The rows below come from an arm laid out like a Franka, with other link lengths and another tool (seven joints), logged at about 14 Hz.
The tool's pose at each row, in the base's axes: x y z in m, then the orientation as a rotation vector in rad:
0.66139, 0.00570, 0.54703, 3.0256, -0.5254, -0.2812
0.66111, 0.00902, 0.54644, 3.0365, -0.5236, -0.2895
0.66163, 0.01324, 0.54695, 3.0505, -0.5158, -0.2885
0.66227, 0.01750, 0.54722, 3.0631, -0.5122, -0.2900
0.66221, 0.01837, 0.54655, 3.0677, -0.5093, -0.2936
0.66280, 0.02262, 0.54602, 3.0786, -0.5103, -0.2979
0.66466, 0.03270, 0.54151, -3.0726, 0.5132, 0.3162
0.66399, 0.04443, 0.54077, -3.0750, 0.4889, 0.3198
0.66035, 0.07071, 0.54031, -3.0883, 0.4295, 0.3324
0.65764, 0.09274, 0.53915, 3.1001, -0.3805, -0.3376
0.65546, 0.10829, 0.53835, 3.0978, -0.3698, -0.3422
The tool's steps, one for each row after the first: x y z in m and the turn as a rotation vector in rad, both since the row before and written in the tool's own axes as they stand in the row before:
-0.00129, -0.00308, 0.00055, 0.0099, -0.0064, -0.0035
-0.00103, -0.00410, -0.00066, 0.0118, -0.0005, -0.0076
-0.00086, -0.00421, -0.00040, 0.0113, -0.0021, -0.0047
-0.00022, -0.00084, 0.00068, 0.0038, -0.0027, -0.0027
-0.00072, -0.00424, 0.00046, 0.0107, -0.0039, -0.0016
-0.00066, -0.01031, 0.00432, 0.0152, -0.0147, 0.0008
-0.00423, -0.01090, 0.00136, -0.0008, -0.0024, -0.0156
-0.01133, -0.02388, 0.00231, -0.0107, -0.0064, -0.0379
-0.00823, -0.02050, 0.00247, -0.0096, -0.0017, -0.0311
-0.00561, -0.01459, 0.00165, -0.0041, -0.0027, -0.0062

